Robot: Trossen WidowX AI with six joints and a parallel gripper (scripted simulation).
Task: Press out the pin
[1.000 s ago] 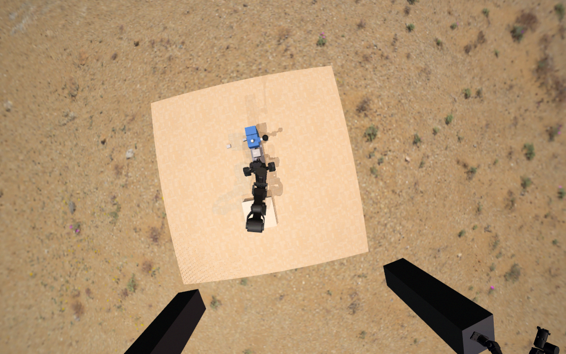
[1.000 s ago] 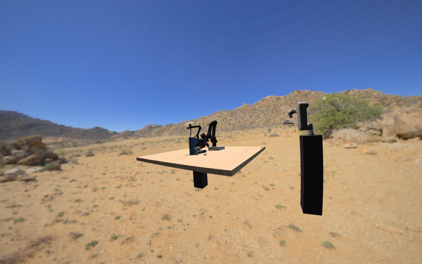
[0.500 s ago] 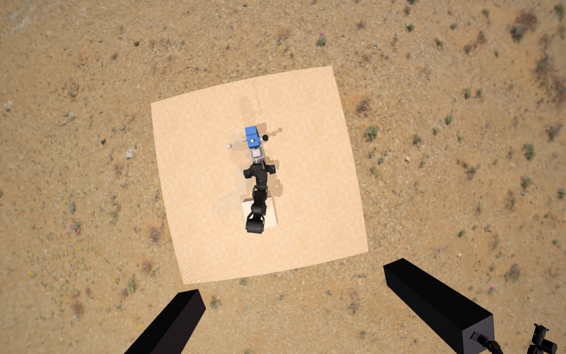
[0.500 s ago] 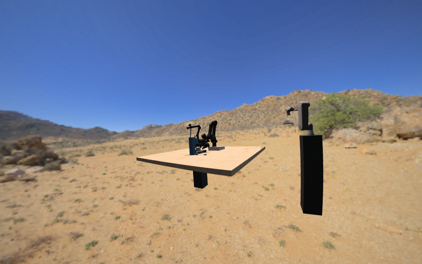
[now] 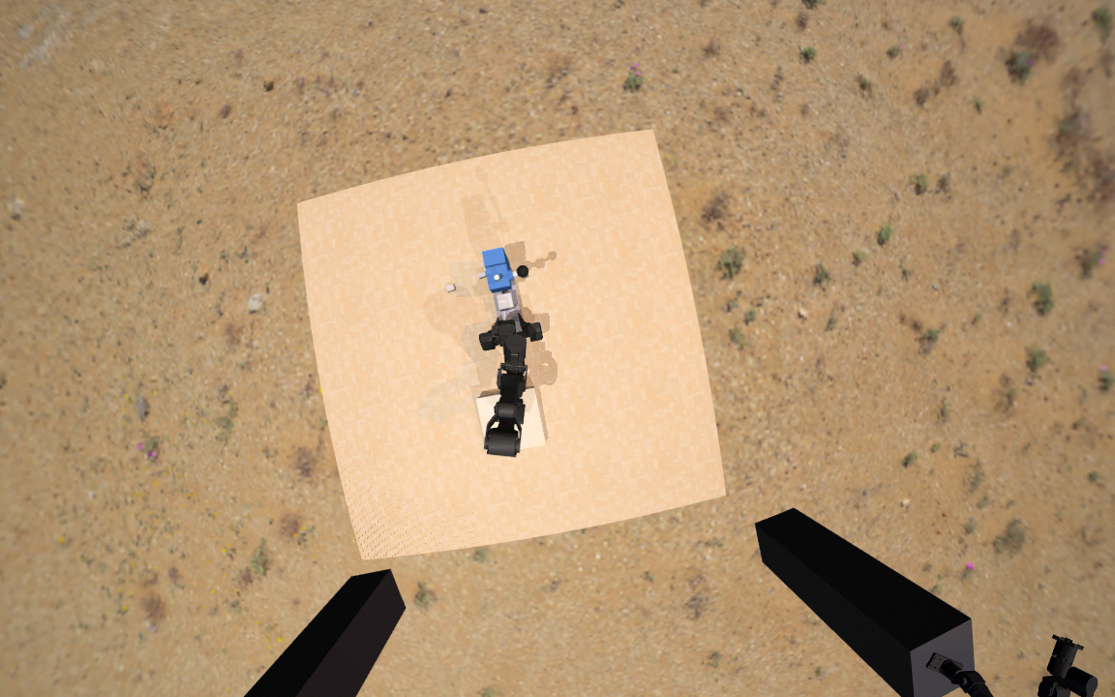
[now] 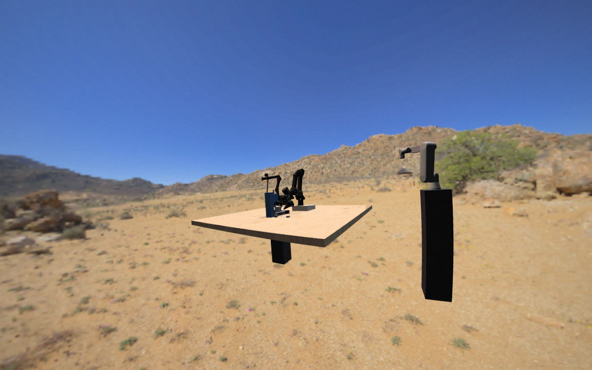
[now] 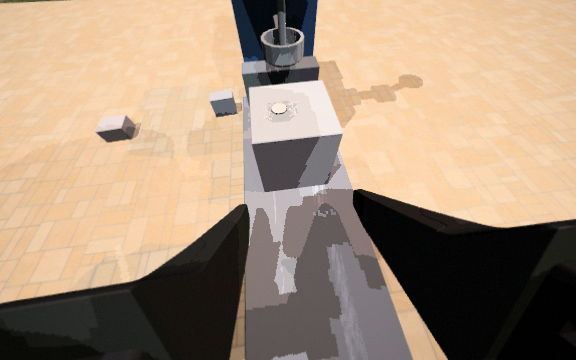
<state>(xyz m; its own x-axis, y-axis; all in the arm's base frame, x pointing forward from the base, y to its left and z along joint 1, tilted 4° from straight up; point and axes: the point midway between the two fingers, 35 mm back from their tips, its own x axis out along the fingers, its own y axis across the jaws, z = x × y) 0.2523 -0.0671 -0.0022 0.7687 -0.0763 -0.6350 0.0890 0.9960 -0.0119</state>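
The lever lies 80 mm ahead of my gripper tip, 70 mm to the right of it and 220 mm above it. Round my gripper tip: punch ram 90 mm ahead, 10 mm to the right, 100 mm above.
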